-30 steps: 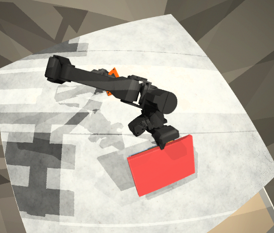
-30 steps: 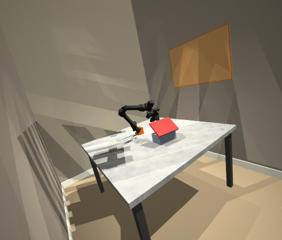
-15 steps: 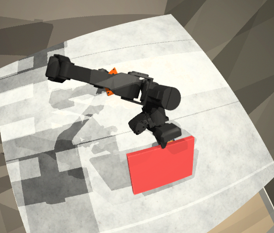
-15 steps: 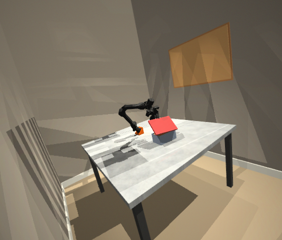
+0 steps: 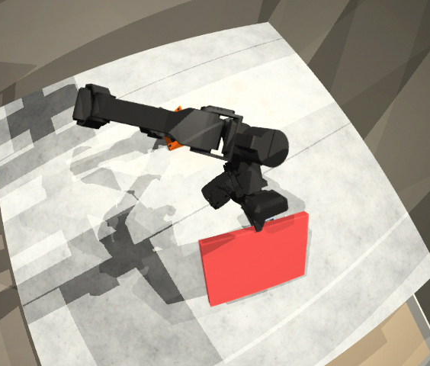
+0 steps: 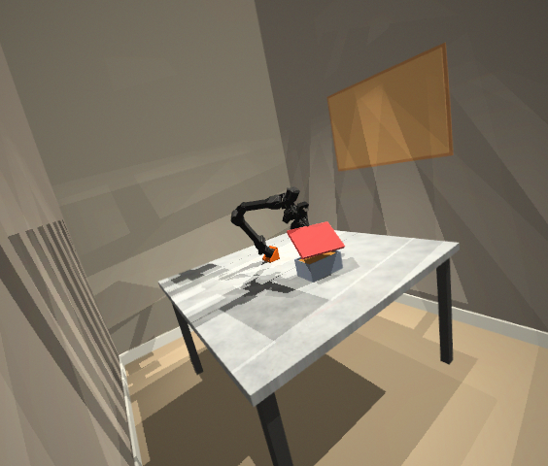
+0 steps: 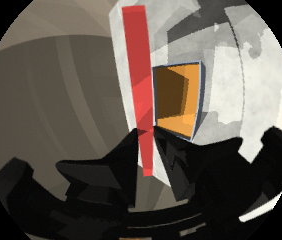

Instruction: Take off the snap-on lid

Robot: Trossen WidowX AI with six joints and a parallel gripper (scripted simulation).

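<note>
Right now my gripper tip is 6 cm short of the red lid, 1 cm to the left of it and 5 cm above it. Round my gripper tip: grey storage box 4 cm ahead, 19 cm below.
</note>
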